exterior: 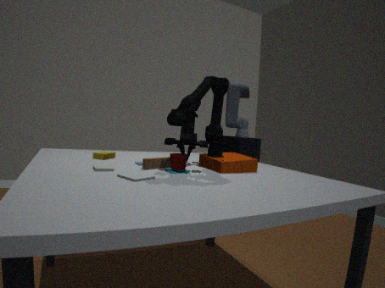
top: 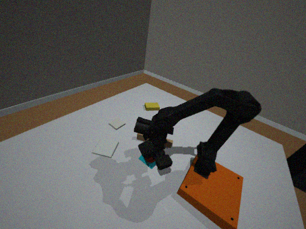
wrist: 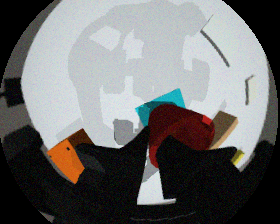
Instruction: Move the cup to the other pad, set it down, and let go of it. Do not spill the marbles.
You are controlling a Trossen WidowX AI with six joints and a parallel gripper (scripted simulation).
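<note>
Right now the cyan pad is 3 cm ahead of my gripper tip, 2 cm to the right of it and 5 cm below it. Round my gripper tip: blue-grey pad: 11 cm ahead, 21 cm to the right, 5 cm below; then red cup: 3 cm ahead, 2 cm to the right; then wooden block: 7 cm ahead, 11 cm to the right, 3 cm below.
</note>
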